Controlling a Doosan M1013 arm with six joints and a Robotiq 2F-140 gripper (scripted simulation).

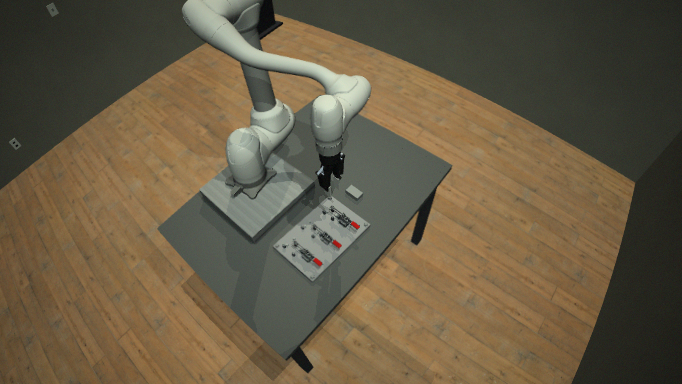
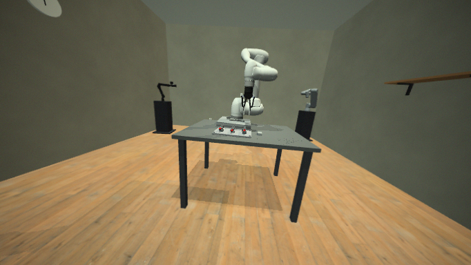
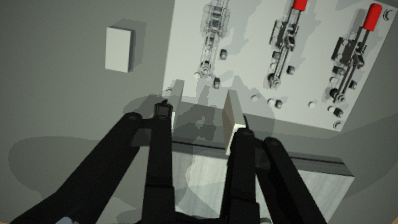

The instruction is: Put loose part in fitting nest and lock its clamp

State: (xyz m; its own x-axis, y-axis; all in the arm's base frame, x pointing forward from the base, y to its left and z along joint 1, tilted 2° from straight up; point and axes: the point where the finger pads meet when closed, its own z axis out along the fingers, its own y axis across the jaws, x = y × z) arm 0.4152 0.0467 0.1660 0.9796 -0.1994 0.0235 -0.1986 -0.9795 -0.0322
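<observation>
Now: hand 6 cm short of the clamp, 1 cm to the left of it and 16 cm above it. Round my hand: loose part (1 cm ahead, 15 cm to the left, 20 cm below); fixture plate (1 cm ahead, 11 cm to the right, 21 cm below).
</observation>
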